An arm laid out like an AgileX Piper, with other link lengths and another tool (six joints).
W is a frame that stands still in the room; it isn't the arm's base.
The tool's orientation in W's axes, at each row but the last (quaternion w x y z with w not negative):
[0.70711, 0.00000, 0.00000, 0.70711]
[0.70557, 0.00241, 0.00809, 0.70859]
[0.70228, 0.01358, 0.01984, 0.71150]
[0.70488, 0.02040, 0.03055, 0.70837]
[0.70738, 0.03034, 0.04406, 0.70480]
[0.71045, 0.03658, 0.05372, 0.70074]
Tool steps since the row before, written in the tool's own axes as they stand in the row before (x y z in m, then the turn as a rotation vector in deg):
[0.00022, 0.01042, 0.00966, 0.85, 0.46, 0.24]
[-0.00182, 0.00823, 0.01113, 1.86, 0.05, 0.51]
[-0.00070, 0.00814, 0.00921, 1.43, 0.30, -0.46]
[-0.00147, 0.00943, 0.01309, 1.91, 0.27, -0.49]
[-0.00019, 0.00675, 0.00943, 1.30, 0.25, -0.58]
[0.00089, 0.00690, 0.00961, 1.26, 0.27, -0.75]
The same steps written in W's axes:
[-0.01042, 0.00022, 0.00966, -0.46, 0.85, 0.24]
[-0.00806, -0.00176, 0.01127, -0.05, 1.86, 0.50]
[-0.00769, -0.00072, 0.00959, -0.34, 1.42, -0.46]
[-0.00846, -0.00132, 0.01375, -0.31, 1.90, -0.50]
[-0.00572, 0.00002, 0.01009, -0.31, 1.29, -0.58]
[-0.00561, 0.00122, 0.01038, -0.35, 1.25, -0.74]

